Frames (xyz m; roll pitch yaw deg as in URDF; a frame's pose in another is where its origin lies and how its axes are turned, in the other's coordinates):
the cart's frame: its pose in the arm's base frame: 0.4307 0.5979 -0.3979 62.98 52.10 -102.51
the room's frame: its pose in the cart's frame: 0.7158 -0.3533 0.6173 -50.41 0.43 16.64
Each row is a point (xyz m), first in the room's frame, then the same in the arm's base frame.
Working: the room's frame: its pose in the arm's base frame: -0.3522 0.3489 -0.9838 19.49 36.97 -92.65

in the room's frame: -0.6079 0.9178 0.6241
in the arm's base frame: 0.3016 0.2663 0.0965
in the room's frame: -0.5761 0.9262 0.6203
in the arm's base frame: 0.3096 0.2409 0.0768
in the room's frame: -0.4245 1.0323 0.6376
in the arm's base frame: 0.3967 0.0845 0.0269
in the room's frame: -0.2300 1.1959 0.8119
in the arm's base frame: 0.4794 -0.2067 0.0848
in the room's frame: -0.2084 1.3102 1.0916
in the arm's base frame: 0.4846 -0.4059 0.3129
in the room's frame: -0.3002 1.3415 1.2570
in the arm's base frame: 0.4578 -0.4314 0.5011
